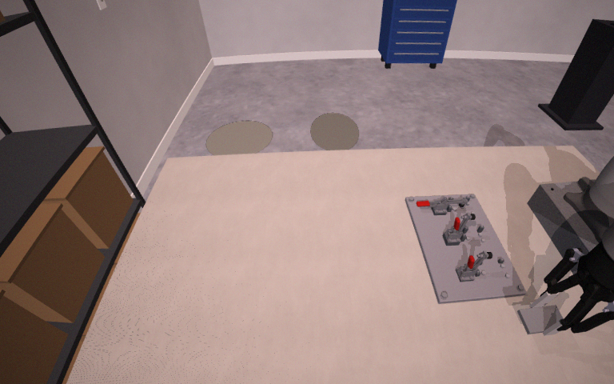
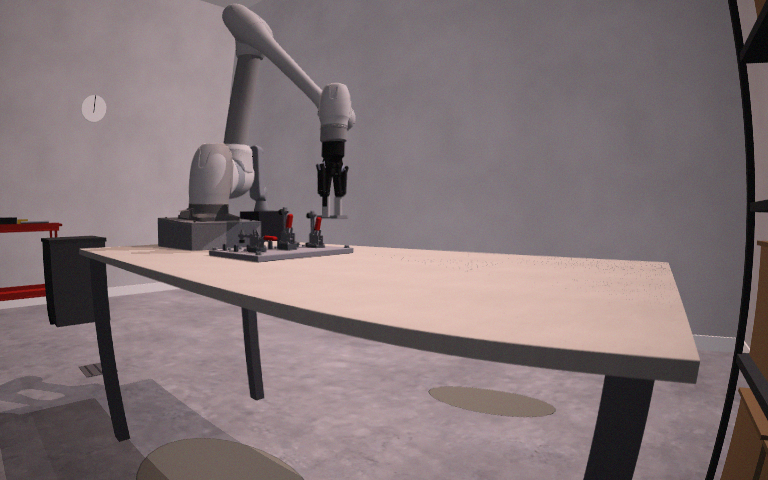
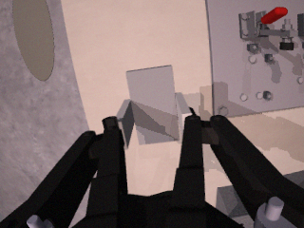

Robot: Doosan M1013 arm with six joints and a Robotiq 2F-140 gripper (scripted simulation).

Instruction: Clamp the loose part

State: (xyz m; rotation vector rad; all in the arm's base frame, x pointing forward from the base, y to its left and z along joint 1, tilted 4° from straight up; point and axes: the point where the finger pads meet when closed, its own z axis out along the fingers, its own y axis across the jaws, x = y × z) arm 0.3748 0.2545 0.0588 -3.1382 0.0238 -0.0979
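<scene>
The grey fixture plate lies 50 mm ahead of my hand, 270 mm to the right of it and 120 mm below it. From my hand the other things lie so: loose part (30 mm below); then toggle clamp (80 mm ahead, 380 mm to the right, 80 mm below).
</scene>
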